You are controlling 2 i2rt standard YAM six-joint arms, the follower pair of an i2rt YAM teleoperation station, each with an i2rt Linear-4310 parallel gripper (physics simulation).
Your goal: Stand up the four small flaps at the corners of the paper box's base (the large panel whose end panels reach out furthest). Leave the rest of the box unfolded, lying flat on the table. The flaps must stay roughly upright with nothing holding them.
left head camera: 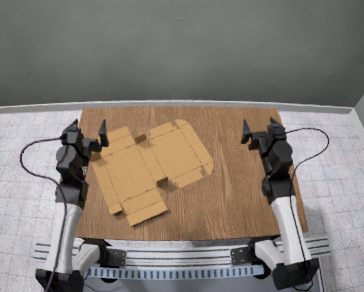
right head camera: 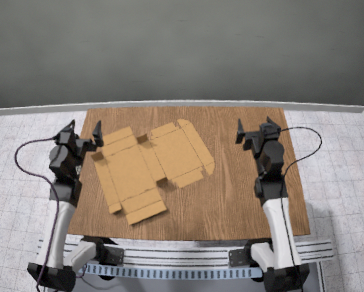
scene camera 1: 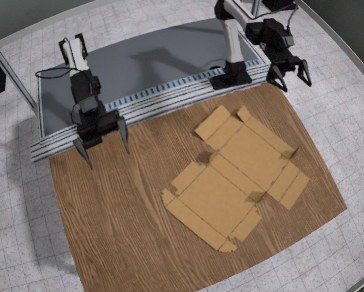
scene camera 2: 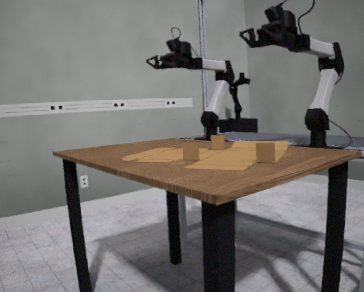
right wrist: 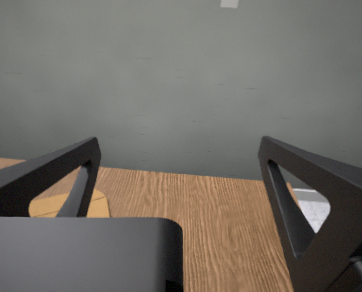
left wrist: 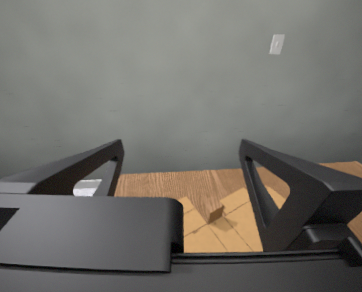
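Seen in the pictures: left gripper, fingertip midpoint: [left head camera: 90, 119] [right head camera: 87, 120] [scene camera 1: 299, 88] [scene camera 2: 250, 30] [left wrist: 181, 145]; right gripper, fingertip midpoint: [left head camera: 257, 118] [right head camera: 253, 118] [scene camera 1: 109, 161] [scene camera 2: 152, 60] [right wrist: 179, 145]; left arm's base, origin of the base link: [left head camera: 101, 255] [right head camera: 100, 253] [scene camera 1: 231, 81]; right arm's base, origin of the base link: [left head camera: 254, 253] [right head camera: 252, 255].
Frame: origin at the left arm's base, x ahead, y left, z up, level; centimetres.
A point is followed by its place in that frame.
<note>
The brown paper box lies unfolded, its base panel [left head camera: 131, 172] @(x 38.4, y -8.1, z 1.5 cm) [right head camera: 131, 172] @(x 38.2, y -7.6, z 1.5 cm) [scene camera 1: 254, 155] @(x 37.9, y -6.6, z 1.5 cm) at the left in the head views. Its back-left flap [left head camera: 96, 156] @(x 43.9, y 9.2, z 4.3 cm) [right head camera: 97, 156] @(x 43.7, y 9.8, z 4.4 cm) [scene camera 1: 294, 152] @(x 43.3, y 10.1, z 3.7 cm) [scene camera 2: 265, 152] @(x 43.7, y 9.9, z 4.3 cm), back-right flap [left head camera: 141, 138] @(x 55.0, y -10.9, z 4.6 cm) [right head camera: 143, 139] @(x 55.0, y -11.0, z 3.7 cm) [scene camera 1: 257, 196] @(x 53.8, y -11.9, z 1.4 cm) [scene camera 2: 190, 150] @(x 55.0, y -10.6, z 4.6 cm) [left wrist: 216, 214] @(x 54.8, y -10.6, z 4.5 cm) and front-right flap [left head camera: 162, 181] @(x 33.7, y -22.7, z 4.4 cm) [right head camera: 162, 181] @(x 33.7, y -22.8, z 4.0 cm) [scene camera 1: 204, 157] [scene camera 2: 217, 142] @(x 33.8, y -22.6, z 4.4 cm) stand roughly upright. The front-left flap [left head camera: 116, 209] @(x 19.7, y -4.4, z 3.6 cm) [right head camera: 115, 208] @(x 19.6, y -4.0, z 3.5 cm) [scene camera 1: 243, 114] @(x 20.2, y -3.9, z 3.2 cm) looks tilted partway up. My left gripper [left head camera: 89, 121] @(x 37.0, y -0.3, z 41.5 cm) [right head camera: 85, 122] @(x 37.0, y -0.3, z 41.5 cm) [scene camera 1: 297, 87] @(x 37.0, y -0.3, z 41.5 cm) [left wrist: 181, 145] @(x 37.0, y -0.3, z 41.5 cm) and right gripper [left head camera: 258, 121] @(x 42.0, y -54.8, z 40.3 cm) [right head camera: 254, 120] @(x 42.0, y -54.8, z 40.3 cm) [scene camera 1: 109, 160] @(x 42.0, y -54.8, z 40.3 cm) [right wrist: 181, 139] @(x 42.0, y -54.8, z 40.3 cm) are open and empty, raised above the table.
The box's lid panel [left head camera: 176, 154] @(x 49.1, y -27.9, z 1.5 cm) [right head camera: 178, 154] @(x 49.2, y -28.3, z 1.4 cm) [scene camera 1: 215, 200] @(x 49.5, y -27.5, z 1.4 cm) lies flat beside the base, with its side flaps. The front end panel [left head camera: 146, 210] @(x 20.9, y -16.8, z 2.0 cm) [right head camera: 145, 210] @(x 20.5, y -16.9, z 2.4 cm) has a slightly lifted outer edge. The wooden table [left head camera: 240, 210] @(x 22.9, y -56.9, z 1.3 cm) [scene camera 1: 115, 215] @(x 44.4, y -63.8, z 1.3 cm) [scene camera 2: 150, 172] @(x 73.3, y -3.3, z 1.3 cm) carries the box.
</note>
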